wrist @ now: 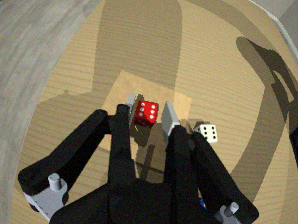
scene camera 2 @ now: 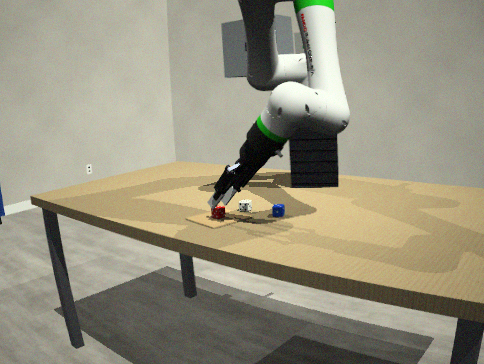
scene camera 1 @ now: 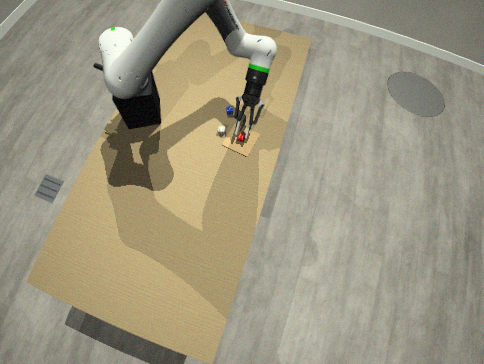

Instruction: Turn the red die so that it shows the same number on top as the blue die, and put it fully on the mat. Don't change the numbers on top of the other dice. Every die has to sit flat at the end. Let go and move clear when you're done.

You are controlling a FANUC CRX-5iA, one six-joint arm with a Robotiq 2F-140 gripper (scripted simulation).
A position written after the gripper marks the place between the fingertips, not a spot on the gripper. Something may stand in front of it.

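Observation:
You'd find the gripper [scene camera 2: 217, 203] [wrist: 148, 106] in both of those views, and there's a tan mat [wrist: 147, 144] as well.

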